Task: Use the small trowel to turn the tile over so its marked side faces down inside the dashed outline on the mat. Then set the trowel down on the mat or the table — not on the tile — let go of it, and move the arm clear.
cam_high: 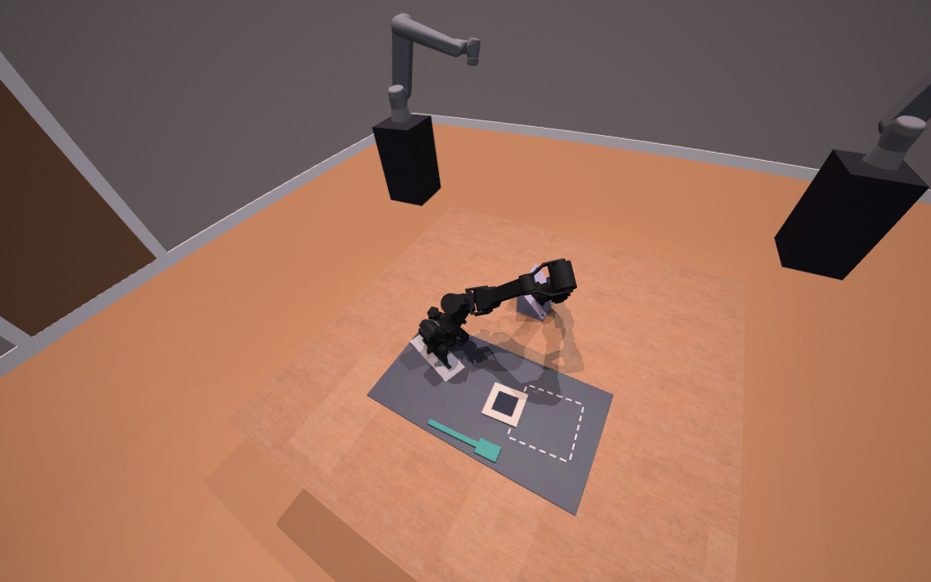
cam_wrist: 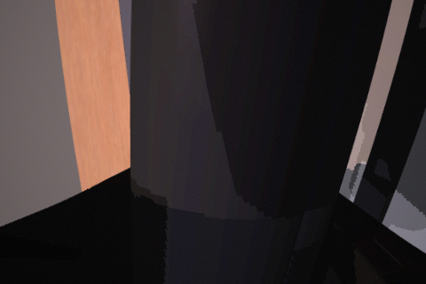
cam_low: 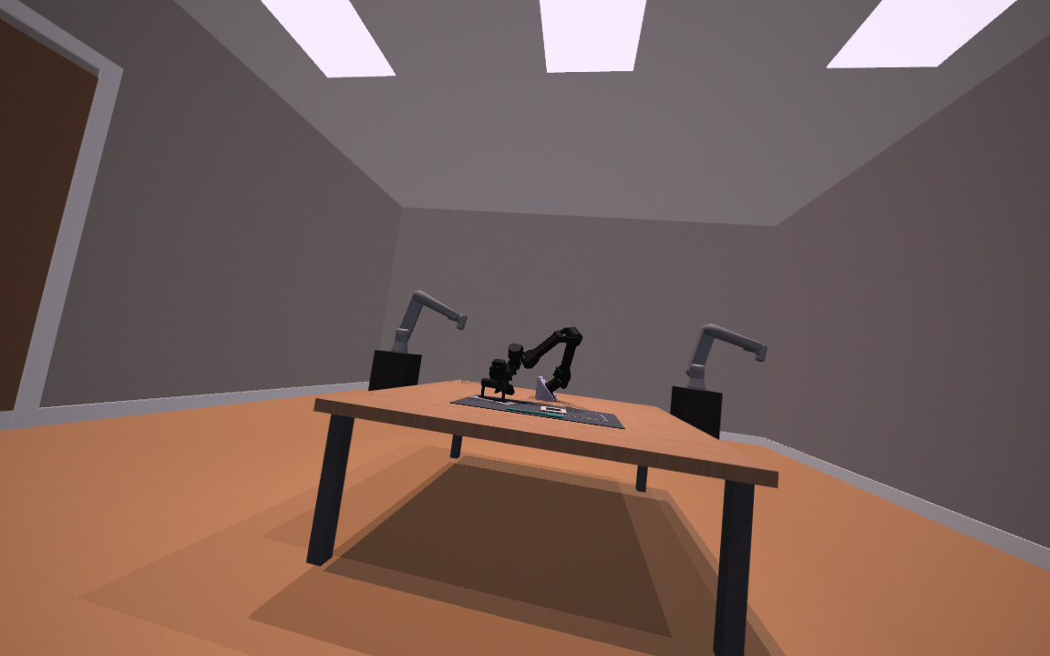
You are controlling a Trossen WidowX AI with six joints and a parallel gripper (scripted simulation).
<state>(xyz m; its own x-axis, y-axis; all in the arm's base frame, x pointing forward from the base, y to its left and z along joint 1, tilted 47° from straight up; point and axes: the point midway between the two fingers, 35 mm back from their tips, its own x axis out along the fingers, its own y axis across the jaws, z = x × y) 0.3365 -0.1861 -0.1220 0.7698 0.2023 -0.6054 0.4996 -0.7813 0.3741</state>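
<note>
Right now the mat is 200 mm to the left of my gripper tip, 70 mm below it and 30 mm ahead of it. The rest, counted from my gripper tip: teal trowel (210 mm to the left, 170 mm ahead, 40 mm below); then tile (260 mm to the left, 40 mm below, 40 mm ahead).
</note>
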